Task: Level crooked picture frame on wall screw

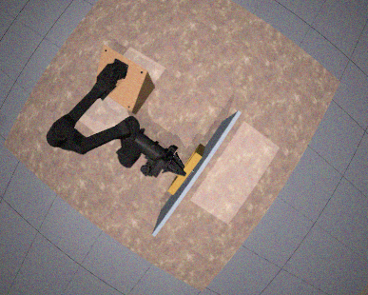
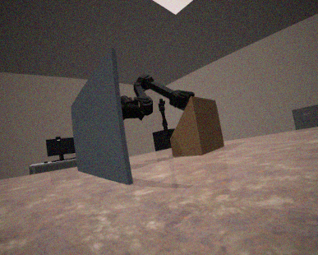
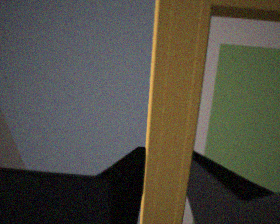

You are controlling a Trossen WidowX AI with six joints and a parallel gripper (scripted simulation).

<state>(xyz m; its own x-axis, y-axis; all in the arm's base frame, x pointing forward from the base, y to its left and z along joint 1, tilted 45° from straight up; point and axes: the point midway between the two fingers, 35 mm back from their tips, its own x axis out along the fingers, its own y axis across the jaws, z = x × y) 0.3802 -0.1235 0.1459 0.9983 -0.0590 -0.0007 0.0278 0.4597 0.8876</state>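
The picture frame lies 50 mm below my gripper tip and 10 mm to the left of it. From my gripper tip the other things lie so: blue-grey wall panel (70 mm below, 20 mm to the left, 20 mm ahead).
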